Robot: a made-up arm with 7 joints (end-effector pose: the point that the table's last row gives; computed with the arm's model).
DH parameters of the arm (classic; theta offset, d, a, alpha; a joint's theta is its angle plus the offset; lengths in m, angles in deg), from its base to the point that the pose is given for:
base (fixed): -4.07 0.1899 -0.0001 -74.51
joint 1: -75.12 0.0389 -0.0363 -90
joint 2: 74 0.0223 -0.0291 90
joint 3: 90 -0.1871 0.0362 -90
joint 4: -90 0.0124 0.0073 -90
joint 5: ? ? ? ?
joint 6: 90 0.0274 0.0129 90
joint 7: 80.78 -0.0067 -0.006 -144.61
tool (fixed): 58.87 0.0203 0 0
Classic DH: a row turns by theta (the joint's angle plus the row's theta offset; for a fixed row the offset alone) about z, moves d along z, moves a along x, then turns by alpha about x.
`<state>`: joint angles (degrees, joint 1 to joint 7).
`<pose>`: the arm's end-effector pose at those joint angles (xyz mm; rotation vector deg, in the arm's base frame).
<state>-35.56 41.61 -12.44 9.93 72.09 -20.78 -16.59</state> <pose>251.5 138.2 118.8 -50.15 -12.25 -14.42</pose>
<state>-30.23 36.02 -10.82 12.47 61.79 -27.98 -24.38</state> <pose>247.3 141.8 86.4 -62.05 3.36 -7.95</pose>
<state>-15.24 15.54 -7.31 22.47 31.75 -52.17 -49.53</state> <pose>209.2 131.1 -25.3 -96.84 46.03 -3.66</pose>
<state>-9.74 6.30 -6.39 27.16 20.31 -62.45 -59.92</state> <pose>181.7 113.8 -67.7 -110.61 56.08 -8.36</pose>
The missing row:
joint 5: 0 0.1152 0.0184 90
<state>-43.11 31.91 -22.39 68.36 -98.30 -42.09 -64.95</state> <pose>246.0 191.9 -25.5 168.87 1.02 -12.90</pose>
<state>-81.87 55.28 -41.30 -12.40 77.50 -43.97 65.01</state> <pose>235.8 27.9 271.0 -55.43 -9.25 -139.25</pose>
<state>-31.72 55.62 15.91 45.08 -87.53 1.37 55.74</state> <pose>209.3 289.7 107.7 70.43 88.53 -58.10</pose>
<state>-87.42 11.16 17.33 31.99 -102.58 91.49 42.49</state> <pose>315.3 66.4 243.0 -122.55 70.89 93.02</pose>
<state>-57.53 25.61 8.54 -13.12 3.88 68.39 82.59</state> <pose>242.4 127.1 195.3 -85.08 -153.82 35.42</pose>
